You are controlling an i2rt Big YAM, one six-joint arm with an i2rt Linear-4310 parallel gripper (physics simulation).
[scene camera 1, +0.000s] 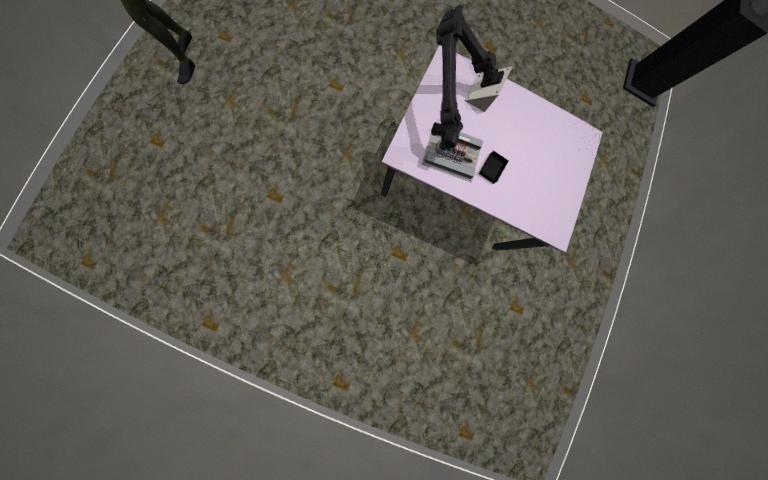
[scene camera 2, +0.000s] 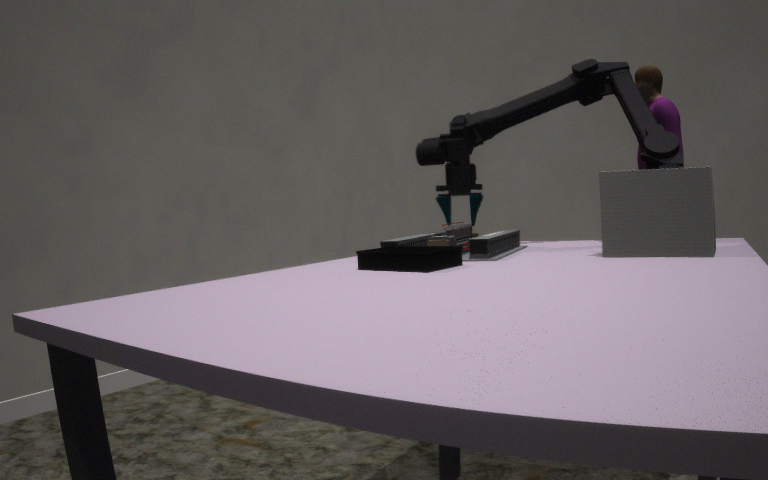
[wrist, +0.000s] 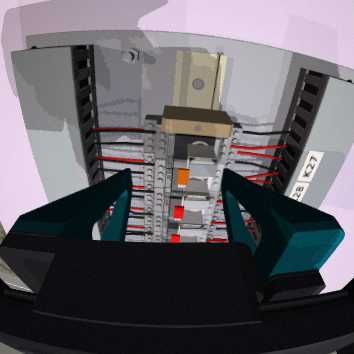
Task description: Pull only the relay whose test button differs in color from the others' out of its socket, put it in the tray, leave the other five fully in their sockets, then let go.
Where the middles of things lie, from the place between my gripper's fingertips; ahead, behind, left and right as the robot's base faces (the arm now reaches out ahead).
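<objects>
The grey panel (wrist: 259,80) is 80 mm to the left of my hand, and it is also 20 mm behind my hand and 60 mm below it. As for the tan end block (wrist: 179,119), I find it 10 mm behind my hand, 30 mm to the right of it and 30 mm below it.
</objects>
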